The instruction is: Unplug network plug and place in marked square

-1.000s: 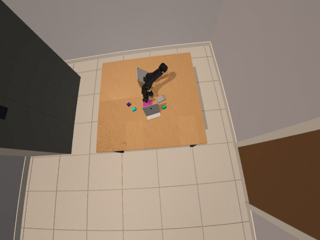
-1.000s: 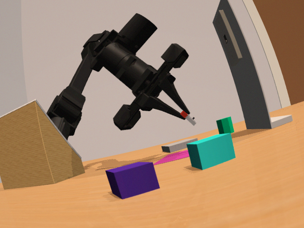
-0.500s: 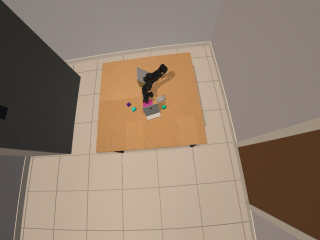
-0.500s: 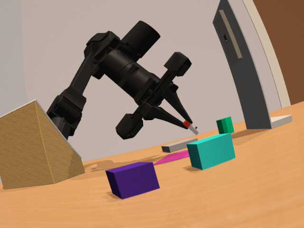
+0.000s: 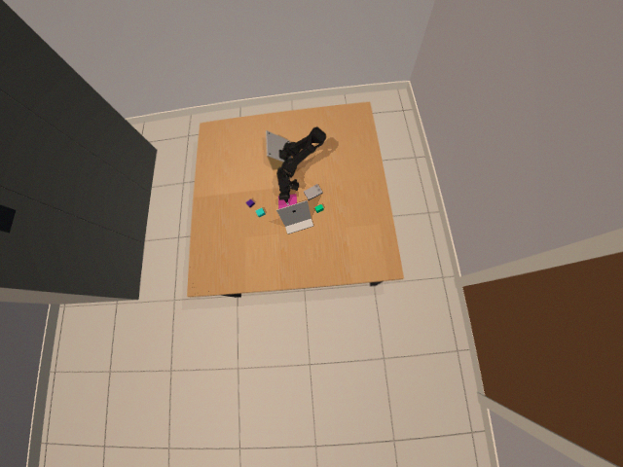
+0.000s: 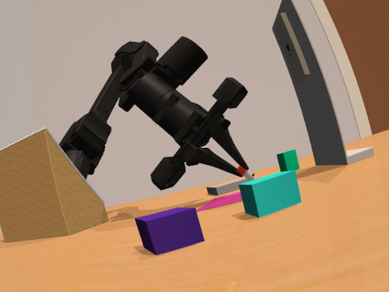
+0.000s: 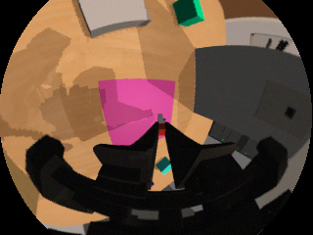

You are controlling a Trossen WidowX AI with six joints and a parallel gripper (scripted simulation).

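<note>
The magenta marked square is 10 mm behind my gripper tip and 30 mm below it. Also, from my gripper tip: grey network plug (right at my gripper tip); flat grey plate (60 mm behind, 170 mm to the left, 20 mm below); grey upright panel (140 mm ahead, 60 mm to the left, 100 mm above).
</note>
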